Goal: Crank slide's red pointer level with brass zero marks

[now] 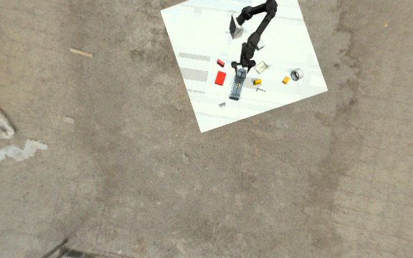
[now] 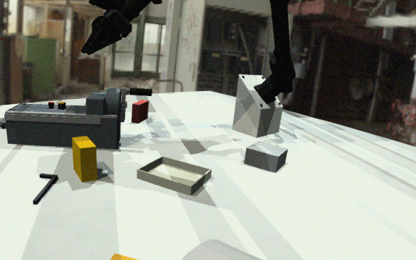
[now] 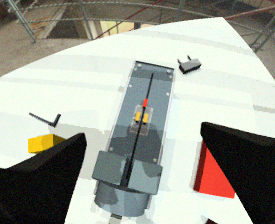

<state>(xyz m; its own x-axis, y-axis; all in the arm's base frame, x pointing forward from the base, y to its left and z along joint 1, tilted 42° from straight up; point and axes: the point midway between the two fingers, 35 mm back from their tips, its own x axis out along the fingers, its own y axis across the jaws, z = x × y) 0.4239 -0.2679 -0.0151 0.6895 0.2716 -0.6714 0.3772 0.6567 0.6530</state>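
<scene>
The dark crank handle is 100 mm behind my gripper tip, 100 mm to the left of it and 80 mm below it. Also, from my gripper tip: flat red block (110 mm behind, 130 mm to the right, 190 mm below); red pointer (60 mm ahead, 40 mm to the right, 120 mm below); yellow block (90 mm ahead, 170 mm to the left, 170 mm below).
</scene>
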